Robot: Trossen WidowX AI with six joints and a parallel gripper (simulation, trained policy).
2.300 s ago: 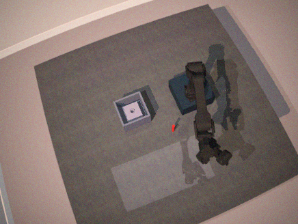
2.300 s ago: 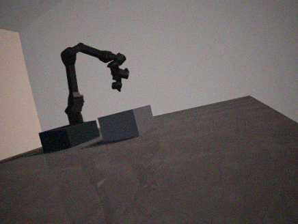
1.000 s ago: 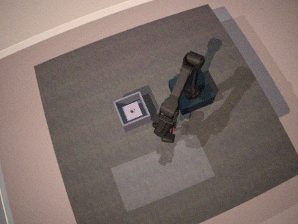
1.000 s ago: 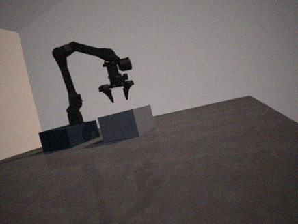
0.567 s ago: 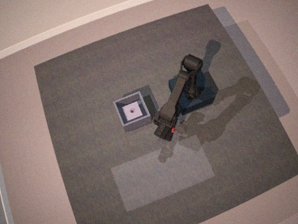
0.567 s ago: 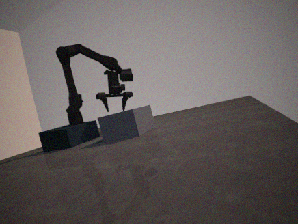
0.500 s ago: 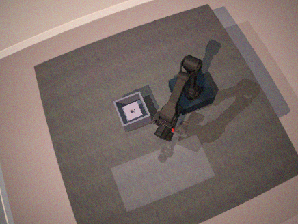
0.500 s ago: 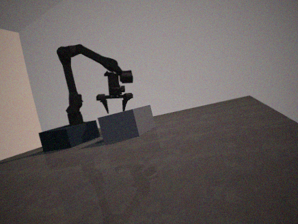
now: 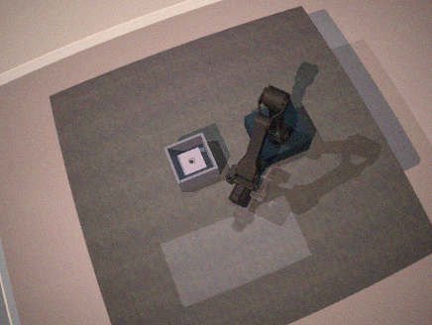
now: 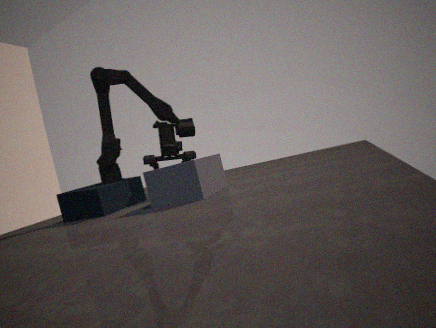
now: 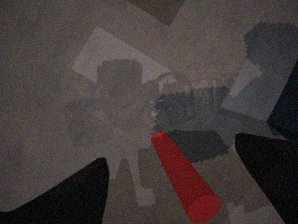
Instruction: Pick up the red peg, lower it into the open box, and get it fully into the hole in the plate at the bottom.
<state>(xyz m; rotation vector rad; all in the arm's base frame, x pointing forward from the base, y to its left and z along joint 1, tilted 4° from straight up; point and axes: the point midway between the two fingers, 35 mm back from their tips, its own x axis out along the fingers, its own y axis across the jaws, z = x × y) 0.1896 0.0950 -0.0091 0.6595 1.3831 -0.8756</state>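
Now: the red peg 10 mm to the left of my gripper tip. Also, from my gripper tip: grey box 140 mm ahead, 190 mm to the right, 10 mm below.
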